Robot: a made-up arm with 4 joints.
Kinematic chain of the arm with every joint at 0, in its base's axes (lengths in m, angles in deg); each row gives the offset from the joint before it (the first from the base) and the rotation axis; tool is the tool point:
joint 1: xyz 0 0 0.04 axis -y
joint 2: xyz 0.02 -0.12 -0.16 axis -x
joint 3: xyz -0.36 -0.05 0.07 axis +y
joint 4: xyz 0 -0.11 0.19 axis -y
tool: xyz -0.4 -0.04 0
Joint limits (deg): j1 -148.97..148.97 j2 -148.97..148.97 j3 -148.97..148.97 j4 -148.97..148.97
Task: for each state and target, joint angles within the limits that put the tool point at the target. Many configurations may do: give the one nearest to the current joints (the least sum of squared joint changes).
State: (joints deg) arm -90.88 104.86 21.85 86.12
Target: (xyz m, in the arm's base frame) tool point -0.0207 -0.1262 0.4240
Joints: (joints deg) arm -74.49 123.09 16.67 93.66
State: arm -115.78 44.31 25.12 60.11
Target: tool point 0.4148 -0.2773 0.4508
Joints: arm -138.85 39.36 21.11 60.06
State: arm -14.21 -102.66 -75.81 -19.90
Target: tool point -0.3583 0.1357 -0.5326
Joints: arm 18.46 -76.03 -84.97 6.19
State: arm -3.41 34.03 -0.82 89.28
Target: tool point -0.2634 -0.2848 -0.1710
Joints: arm -23.20 -18.51 -11.73 111.58
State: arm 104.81 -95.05 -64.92 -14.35
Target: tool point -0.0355 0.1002 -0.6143
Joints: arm 53.36 -89.48 -56.42 26.70
